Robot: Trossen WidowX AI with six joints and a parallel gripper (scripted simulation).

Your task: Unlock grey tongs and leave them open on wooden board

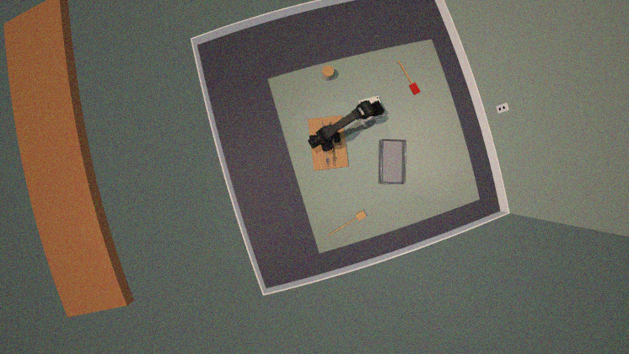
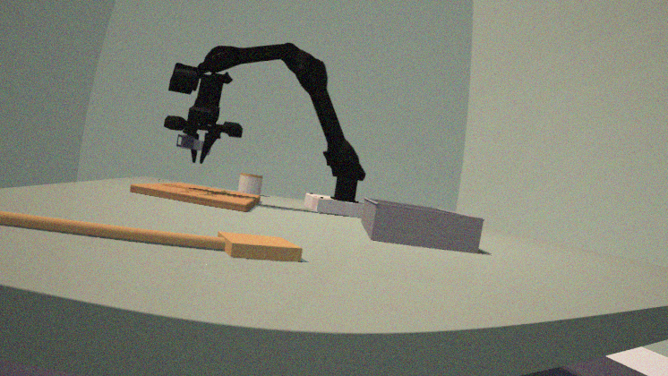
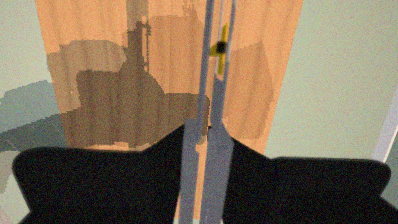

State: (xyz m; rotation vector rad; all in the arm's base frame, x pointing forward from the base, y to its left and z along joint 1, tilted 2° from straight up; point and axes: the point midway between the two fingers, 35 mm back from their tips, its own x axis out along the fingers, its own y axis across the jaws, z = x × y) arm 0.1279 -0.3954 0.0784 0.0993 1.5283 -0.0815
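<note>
Right now my gripper tip is 70 mm above the wooden board, 30 mm to the right of it and 10 mm short of it. Round my gripper tip: yellow lock piece 50 mm ahead, 40 mm above, 10 mm to the right; grey roasting tin 430 mm to the left, 240 mm ahead, 50 mm below; small cork-coloured cylinder 470 mm behind, 150 mm to the left, 40 mm below.
</note>
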